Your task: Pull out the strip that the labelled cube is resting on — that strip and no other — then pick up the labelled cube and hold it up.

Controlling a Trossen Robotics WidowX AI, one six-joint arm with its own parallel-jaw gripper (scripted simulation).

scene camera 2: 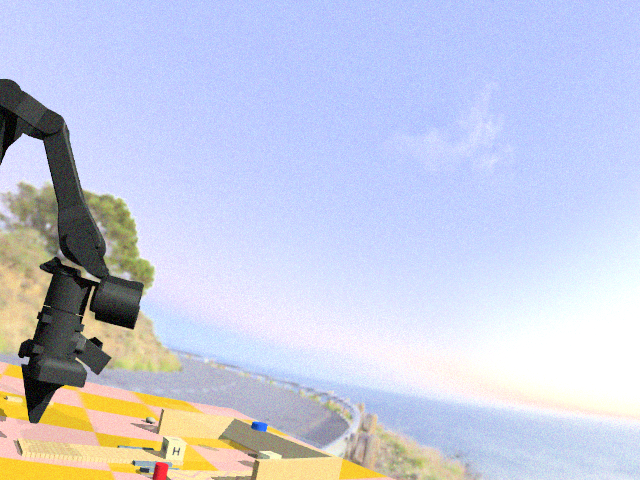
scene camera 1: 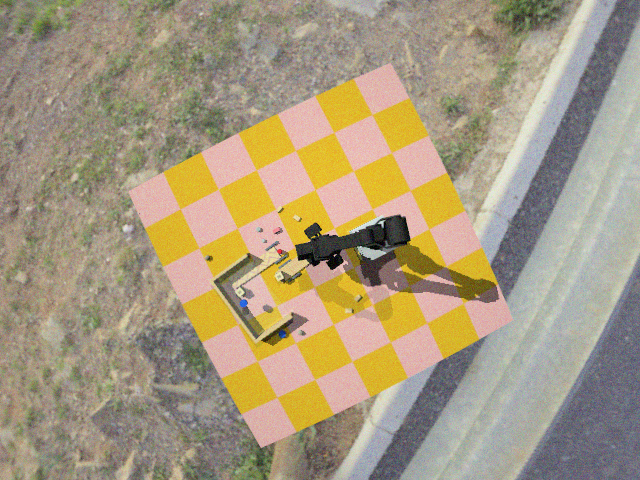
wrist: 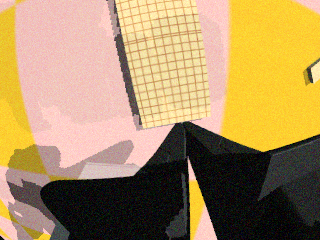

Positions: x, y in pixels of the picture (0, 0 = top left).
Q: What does my gripper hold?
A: Nothing.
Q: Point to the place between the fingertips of my gripper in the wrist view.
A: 182, 129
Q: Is my gripper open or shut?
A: Shut.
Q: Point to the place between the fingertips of my gripper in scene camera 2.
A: At 33, 422
